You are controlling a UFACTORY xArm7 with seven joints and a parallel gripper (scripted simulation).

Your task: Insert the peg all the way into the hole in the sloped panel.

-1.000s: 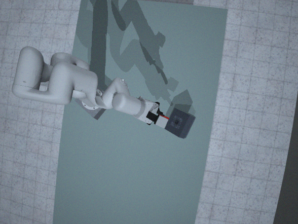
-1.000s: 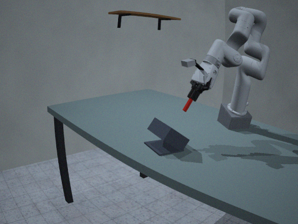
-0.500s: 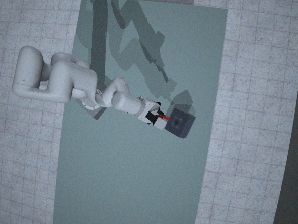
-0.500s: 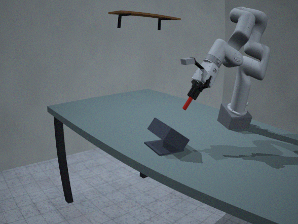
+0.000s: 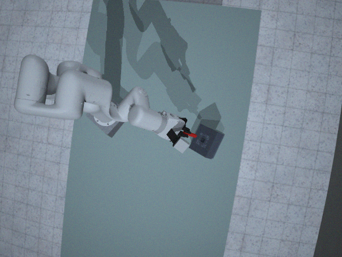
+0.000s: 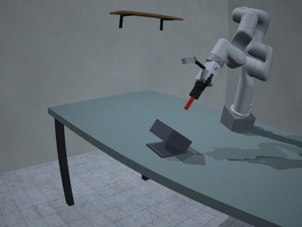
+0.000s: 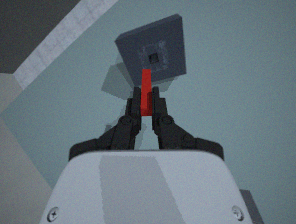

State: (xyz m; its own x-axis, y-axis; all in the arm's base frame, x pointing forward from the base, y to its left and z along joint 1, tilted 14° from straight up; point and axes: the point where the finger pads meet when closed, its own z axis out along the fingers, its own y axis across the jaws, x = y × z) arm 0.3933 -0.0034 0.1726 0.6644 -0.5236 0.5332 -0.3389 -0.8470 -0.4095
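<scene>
Right now the dark base plate is 220 mm below my hand, 110 mm ahead of it and 20 mm to the right of it. Also, from my hand: red peg (30 mm below, 20 mm ahead).
</scene>
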